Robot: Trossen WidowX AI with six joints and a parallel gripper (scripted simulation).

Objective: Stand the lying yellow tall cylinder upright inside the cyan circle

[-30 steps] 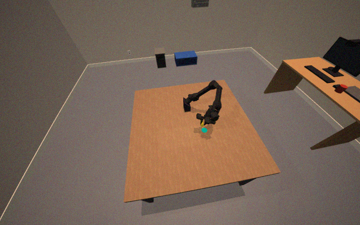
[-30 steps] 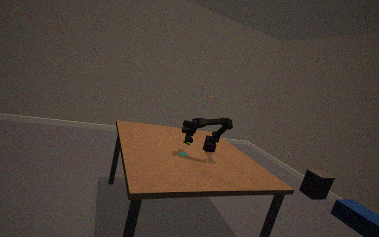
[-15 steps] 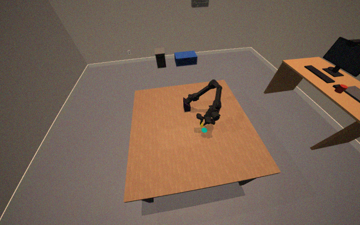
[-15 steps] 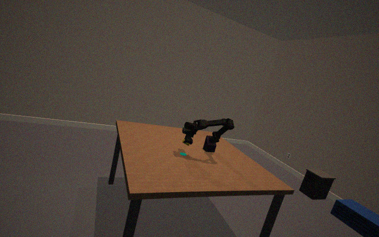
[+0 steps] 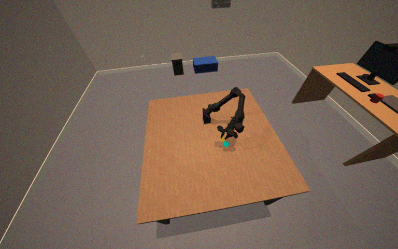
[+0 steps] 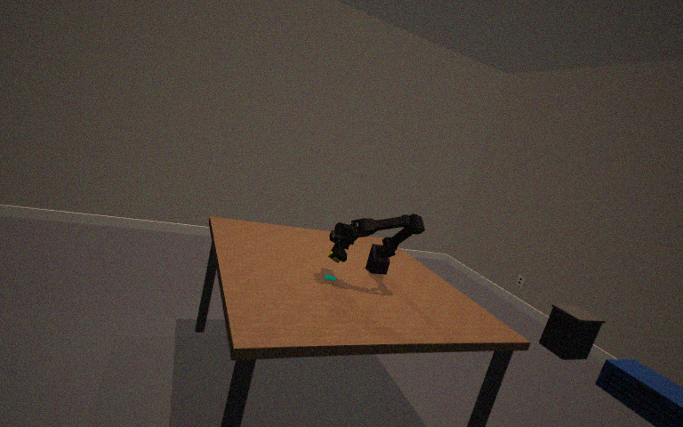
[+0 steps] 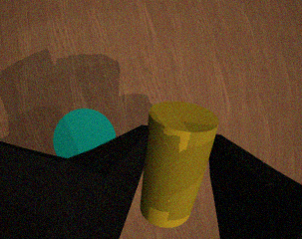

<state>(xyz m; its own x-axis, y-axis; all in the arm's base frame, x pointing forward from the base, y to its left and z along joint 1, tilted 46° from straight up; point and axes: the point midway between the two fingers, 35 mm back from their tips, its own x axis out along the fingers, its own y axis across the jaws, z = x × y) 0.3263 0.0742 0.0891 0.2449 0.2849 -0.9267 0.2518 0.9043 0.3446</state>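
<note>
Right now the cyan circle is 10 cm below my gripper tip, 4 cm to the left of it and 1 cm behind it. From my gripper tip the other things lie so: yellow tall cylinder 2 cm behind, 1 cm below.
</note>
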